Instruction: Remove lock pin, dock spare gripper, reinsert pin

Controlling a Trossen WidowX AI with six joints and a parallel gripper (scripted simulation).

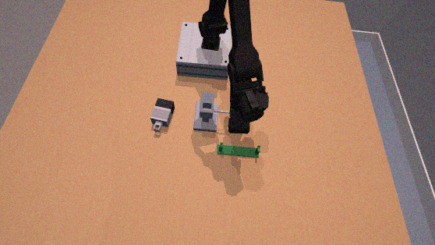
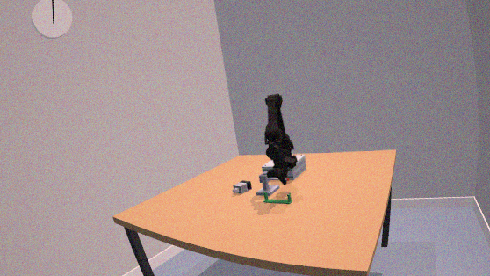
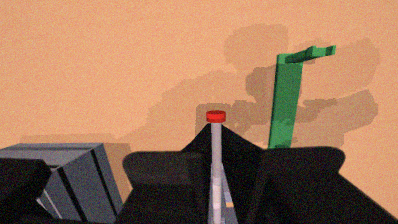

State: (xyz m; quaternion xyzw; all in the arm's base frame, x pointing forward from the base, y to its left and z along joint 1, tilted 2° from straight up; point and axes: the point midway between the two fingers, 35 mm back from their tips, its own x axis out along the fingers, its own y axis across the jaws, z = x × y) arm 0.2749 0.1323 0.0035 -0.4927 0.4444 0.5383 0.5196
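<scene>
The green mount is 100 mm ahead of my gripper tip, 10 mm to the left of it and 20 mm below it. The rest, counted from my gripper tip: spare gripper: 30 mm ahead, 260 mm to the right, 30 mm below.
</scene>
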